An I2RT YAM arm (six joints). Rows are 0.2 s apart.
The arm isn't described. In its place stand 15 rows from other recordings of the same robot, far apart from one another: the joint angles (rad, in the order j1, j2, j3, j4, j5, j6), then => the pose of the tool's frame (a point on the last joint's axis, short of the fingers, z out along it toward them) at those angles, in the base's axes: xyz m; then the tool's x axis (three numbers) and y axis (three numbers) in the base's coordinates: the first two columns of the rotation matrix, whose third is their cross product.
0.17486, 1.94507, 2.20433, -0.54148, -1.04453, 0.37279 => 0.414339 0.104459 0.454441 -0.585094 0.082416 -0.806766 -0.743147 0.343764 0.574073
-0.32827, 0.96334, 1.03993, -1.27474, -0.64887, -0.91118 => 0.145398 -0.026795 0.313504 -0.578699 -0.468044 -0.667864 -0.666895 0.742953 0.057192
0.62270, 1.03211, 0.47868, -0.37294, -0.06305, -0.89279 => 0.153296 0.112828 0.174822 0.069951 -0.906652 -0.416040 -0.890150 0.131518 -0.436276
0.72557, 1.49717, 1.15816, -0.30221, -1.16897, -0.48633 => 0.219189 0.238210 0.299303 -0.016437 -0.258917 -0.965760 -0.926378 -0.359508 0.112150
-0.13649, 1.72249, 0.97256, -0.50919, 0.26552, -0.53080 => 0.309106 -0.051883 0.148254 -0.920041 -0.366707 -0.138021 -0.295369 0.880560 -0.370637
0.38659, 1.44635, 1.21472, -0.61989, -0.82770, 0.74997 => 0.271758 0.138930 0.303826 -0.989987 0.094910 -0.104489 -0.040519 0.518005 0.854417
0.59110, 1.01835, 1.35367, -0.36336, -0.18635, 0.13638 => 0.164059 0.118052 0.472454 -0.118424 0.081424 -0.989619 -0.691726 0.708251 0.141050
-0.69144, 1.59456, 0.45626, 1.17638, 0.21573, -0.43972 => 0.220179 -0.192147 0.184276 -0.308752 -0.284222 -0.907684 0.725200 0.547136 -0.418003
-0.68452, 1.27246, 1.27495, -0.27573, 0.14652, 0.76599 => 0.223256 -0.188922 0.396977 0.358479 0.592671 -0.721272 0.674238 0.370007 0.639139
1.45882, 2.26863, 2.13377, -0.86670, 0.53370, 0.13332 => 0.073519 0.491747 0.254155 -0.202937 -0.780603 -0.591165 -0.805068 0.476673 -0.353055
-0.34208, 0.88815, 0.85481, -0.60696, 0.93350, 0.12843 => 0.156814 -0.086210 0.313275 -0.454857 0.242861 -0.856810 0.872202 0.315847 -0.373502
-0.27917, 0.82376, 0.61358, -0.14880, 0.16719, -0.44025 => 0.185716 -0.059399 0.276434 -0.485139 -0.298080 -0.822064 0.237373 0.859913 -0.451889
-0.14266, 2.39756, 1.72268, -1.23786, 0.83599, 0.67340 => 0.402277 -0.084466 0.093867 -0.823104 0.540639 -0.173812 0.463578 0.462882 -0.755537
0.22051, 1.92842, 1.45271, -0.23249, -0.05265, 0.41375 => 0.429809 0.098264 0.230675 -0.684657 0.257982 -0.681682 0.019480 0.941407 0.336710
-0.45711, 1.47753, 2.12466, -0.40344, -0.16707, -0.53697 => 0.236443 -0.109698 0.598257 0.037492 -0.580565 -0.813350 0.360283 0.767035 -0.530898
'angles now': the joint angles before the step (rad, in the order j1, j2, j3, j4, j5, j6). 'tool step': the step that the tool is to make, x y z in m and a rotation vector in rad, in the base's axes. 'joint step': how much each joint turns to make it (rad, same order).
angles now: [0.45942 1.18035 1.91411 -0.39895 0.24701 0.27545]
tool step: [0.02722 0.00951 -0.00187 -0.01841 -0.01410 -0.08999]
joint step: [-0.00570 0.06728 0.00149 0.08483 0.07169 -0.05191]
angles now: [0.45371 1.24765 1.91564 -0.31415 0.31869 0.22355]
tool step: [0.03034 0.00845 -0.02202 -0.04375 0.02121 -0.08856]
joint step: [-0.01695 0.02605 -0.10495 0.11210 0.05718 -0.05608]
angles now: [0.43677 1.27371 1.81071 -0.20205 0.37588 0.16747]
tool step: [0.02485 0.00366 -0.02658 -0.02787 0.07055 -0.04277]
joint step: [-0.02685 0.01796 -0.08878 0.03148 0.01628 -0.00135]
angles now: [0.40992 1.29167 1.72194 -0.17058 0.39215 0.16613]
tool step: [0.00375 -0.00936 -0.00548 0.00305 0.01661 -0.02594]
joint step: [-0.04240 -0.00946 -0.02360 -0.00531 -0.01369 0.01393]
